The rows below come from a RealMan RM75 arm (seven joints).
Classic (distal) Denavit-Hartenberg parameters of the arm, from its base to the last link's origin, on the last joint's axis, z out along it. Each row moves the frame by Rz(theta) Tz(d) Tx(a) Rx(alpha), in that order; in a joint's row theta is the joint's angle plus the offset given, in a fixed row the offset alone. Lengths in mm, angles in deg.
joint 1: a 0; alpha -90; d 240.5; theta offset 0
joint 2: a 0; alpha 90; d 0; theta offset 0
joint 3: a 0; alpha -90; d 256; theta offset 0
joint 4: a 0; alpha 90; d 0; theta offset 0
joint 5: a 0; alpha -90; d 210; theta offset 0
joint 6: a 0; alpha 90; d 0; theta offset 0
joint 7: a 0; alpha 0; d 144; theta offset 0
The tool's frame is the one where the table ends.
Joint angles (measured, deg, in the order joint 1, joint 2, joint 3, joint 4, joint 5, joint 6, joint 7), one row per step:
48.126 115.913 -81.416 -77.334 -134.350 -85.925 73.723
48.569 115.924 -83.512 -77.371 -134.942 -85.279 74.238
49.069 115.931 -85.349 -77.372 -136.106 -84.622 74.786
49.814 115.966 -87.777 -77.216 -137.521 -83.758 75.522
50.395 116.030 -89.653 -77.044 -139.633 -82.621 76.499
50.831 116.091 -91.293 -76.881 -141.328 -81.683 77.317
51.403 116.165 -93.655 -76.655 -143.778 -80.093 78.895
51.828 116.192 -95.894 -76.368 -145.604 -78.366 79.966
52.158 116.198 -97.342 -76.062 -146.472 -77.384 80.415
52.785 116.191 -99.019 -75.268 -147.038 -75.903 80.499
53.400 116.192 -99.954 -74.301 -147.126 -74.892 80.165
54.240 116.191 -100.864 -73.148 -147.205 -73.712 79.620
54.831 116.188 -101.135 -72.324 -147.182 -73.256 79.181
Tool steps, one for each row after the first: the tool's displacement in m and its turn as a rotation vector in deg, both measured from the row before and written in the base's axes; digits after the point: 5 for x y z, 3 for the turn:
-0.00298 -0.00174 -0.00615 -0.301 -1.419 1.089
-0.00201 -0.00043 -0.00484 0.204 -1.696 1.014
-0.00282 -0.00075 -0.00678 0.167 -2.136 1.348
-0.00106 0.00167 -0.00438 1.187 -2.028 0.955
-0.00070 0.00102 -0.00387 0.915 -1.654 0.844
-0.00122 0.00185 -0.00526 1.648 -2.044 1.071
-0.00128 0.00135 -0.00526 1.252 -1.539 1.394
-0.00087 0.00027 -0.00382 0.419 -0.968 0.994
-0.00186 0.00076 -0.00541 0.158 -0.927 1.501
-0.00107 0.00102 -0.00392 -0.178 -0.612 1.015
-0.00203 0.00170 -0.00399 -0.170 -0.652 1.338
-0.00095 0.00136 -0.00172 -0.172 -0.428 0.593

